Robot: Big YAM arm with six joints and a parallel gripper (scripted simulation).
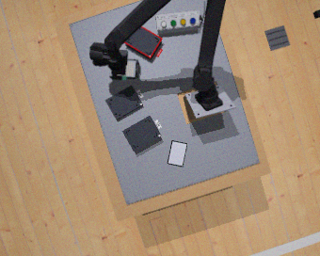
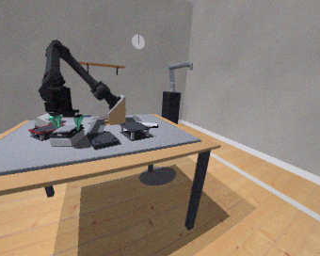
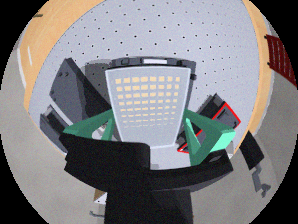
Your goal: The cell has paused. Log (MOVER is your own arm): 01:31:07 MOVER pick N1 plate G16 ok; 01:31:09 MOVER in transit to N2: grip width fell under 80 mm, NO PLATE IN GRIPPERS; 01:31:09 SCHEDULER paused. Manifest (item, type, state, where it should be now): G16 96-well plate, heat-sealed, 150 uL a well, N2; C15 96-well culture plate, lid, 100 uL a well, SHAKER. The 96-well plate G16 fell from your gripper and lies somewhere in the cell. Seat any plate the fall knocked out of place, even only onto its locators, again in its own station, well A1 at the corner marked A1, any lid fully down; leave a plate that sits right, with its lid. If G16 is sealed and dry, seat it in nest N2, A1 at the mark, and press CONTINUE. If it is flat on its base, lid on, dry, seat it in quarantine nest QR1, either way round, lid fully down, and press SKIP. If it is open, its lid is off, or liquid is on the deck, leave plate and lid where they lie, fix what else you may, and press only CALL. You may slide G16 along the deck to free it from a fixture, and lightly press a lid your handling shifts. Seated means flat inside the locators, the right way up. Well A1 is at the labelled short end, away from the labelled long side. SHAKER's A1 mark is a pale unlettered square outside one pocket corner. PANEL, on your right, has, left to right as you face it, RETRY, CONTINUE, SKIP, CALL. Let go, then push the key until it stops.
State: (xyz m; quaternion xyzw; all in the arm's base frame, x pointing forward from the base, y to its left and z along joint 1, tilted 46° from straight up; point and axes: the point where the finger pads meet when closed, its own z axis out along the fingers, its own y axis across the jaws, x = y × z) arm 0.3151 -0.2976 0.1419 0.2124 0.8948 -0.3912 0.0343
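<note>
Now: hand right at the lidded plate. Also, from my hand: red-framed nest (15 cm behind, 11 cm to the right, 3 cm below); plate G16 (11 cm behind, 51 cm to the left, 6 cm below).
</note>
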